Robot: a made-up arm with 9 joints.
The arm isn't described. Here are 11 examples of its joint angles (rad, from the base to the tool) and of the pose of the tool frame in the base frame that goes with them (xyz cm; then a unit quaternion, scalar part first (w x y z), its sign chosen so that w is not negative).
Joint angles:
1: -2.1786 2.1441 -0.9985 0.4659 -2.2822 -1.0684 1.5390 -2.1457 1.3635
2: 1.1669 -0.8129 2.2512 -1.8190 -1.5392 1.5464 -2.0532 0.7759 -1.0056
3: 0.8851 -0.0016 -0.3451 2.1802 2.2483 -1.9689 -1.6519 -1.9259 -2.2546
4: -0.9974 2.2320 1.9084 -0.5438 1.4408 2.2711 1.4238 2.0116 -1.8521
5: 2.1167 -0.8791 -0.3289 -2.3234 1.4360 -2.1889 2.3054 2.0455 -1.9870
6: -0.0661 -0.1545 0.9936 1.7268 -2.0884 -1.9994 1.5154 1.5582 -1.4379
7: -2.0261 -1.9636 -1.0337 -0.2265 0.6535 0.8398 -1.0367 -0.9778 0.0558
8: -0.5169 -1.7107 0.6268 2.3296 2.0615 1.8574 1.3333 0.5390 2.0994
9: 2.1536 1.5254 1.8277 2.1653 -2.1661 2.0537 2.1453 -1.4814 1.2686
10: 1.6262 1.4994 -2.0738 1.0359 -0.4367 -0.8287 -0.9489 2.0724 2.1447
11: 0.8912 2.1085 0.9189 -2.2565 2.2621 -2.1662 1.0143 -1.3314 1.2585
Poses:
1: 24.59 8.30 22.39 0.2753 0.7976 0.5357 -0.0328
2: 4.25 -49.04 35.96 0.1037 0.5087 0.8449 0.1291
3: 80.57 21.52 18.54 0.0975 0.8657 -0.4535 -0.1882
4: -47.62 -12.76 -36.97 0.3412 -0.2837 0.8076 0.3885
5: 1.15 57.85 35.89 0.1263 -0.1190 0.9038 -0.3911
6: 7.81 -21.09 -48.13 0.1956 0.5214 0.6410 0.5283
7: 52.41 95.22 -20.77 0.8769 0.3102 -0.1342 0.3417
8: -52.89 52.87 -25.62 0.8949 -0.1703 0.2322 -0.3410
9: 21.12 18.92 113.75 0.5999 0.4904 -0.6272 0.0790
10: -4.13 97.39 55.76 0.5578 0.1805 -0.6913 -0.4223
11: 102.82 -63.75 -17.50 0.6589 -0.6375 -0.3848 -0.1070
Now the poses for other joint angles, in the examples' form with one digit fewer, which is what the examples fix.
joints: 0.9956 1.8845 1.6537 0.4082 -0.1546 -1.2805 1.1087 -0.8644 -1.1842
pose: 51.9 -58.8 -25.2 0.653 -0.488 0.309 -0.490
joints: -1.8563 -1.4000 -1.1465 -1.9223 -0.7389 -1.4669 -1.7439 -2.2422 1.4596
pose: 67.2 96.5 14.3 0.376 -0.292 -0.862 0.177
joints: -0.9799 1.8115 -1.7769 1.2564 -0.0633 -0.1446 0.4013 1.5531 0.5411
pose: 73.9 23.1 -59.9 0.647 -0.302 -0.039 -0.700
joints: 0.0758 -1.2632 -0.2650 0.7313 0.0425 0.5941 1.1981 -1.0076 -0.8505
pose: -55.2 36.3 21.8 0.340 0.123 0.748 0.557
